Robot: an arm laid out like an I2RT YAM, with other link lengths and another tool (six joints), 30 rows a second.
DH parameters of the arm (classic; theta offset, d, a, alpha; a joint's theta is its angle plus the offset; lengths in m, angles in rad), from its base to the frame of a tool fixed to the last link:
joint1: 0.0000 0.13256 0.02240 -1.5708
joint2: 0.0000 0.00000 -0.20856 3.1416
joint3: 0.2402 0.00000 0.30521 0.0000
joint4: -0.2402 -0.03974 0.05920 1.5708
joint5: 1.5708 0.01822 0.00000 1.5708
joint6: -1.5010 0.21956 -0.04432 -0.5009
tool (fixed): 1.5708 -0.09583 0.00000 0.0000
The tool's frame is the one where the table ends.
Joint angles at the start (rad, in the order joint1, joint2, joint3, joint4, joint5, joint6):
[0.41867, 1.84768, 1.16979, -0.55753, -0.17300, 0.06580]
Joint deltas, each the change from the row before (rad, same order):
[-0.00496, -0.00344, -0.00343, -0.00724, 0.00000, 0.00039]
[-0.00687, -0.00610, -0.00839, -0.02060, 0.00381, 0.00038]
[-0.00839, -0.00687, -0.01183, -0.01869, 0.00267, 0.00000]
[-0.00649, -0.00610, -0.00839, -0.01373, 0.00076, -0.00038]
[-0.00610, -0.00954, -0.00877, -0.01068, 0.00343, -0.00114]
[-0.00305, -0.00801, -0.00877, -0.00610, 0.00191, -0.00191]
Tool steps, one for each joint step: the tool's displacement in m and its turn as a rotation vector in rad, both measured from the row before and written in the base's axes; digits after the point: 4 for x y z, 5 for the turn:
[-0.0006, -0.0022, 0.0002, -0.00284, 0.00672, -0.00532]
[-0.0035, -0.0047, -0.0006, -0.01237, 0.01965, -0.00841]
[-0.0038, -0.0052, -0.0012, -0.01162, 0.02076, -0.00916]
[-0.0027, -0.0037, -0.0003, -0.00691, 0.01441, -0.00633]
[-0.0018, -0.0035, 0.0005, -0.00702, 0.00763, -0.00590]
[-0.0021, -0.0023, 0.0001, -0.00461, 0.00521, -0.00170]

